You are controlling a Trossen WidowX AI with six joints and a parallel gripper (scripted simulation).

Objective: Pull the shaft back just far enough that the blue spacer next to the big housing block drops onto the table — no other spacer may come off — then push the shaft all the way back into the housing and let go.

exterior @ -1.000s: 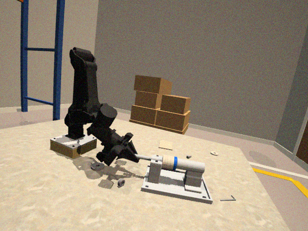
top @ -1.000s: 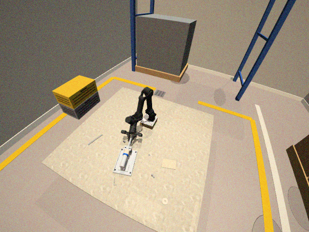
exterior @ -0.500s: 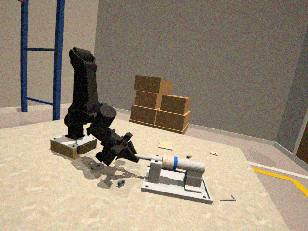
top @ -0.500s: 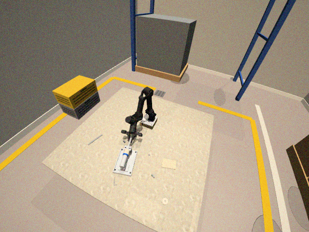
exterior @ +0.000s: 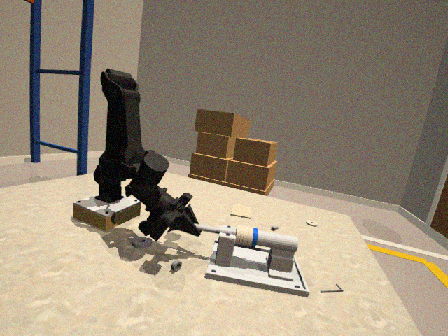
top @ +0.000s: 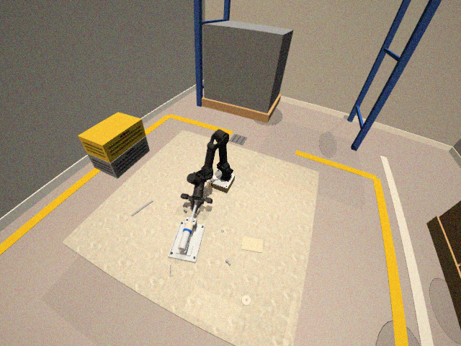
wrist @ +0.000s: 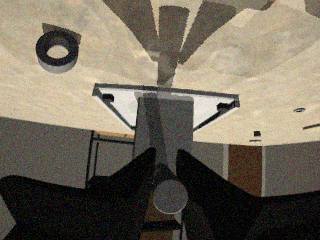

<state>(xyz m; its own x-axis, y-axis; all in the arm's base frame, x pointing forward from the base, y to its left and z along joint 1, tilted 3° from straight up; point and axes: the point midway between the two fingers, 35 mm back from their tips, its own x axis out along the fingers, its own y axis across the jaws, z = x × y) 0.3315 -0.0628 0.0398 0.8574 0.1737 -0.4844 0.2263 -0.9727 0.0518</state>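
Now: the grey shaft 7 cm ahead of my gripper tip, 2 cm to the left of it and 2 cm above it. The rest, counted from my gripper tip: blue spacer 13 cm ahead, 3 cm to the left, 2 cm above; grey washer 15 cm behind, 3 cm to the right, 6 cm below; nut 2 cm behind, 8 cm to the right, 5 cm below.
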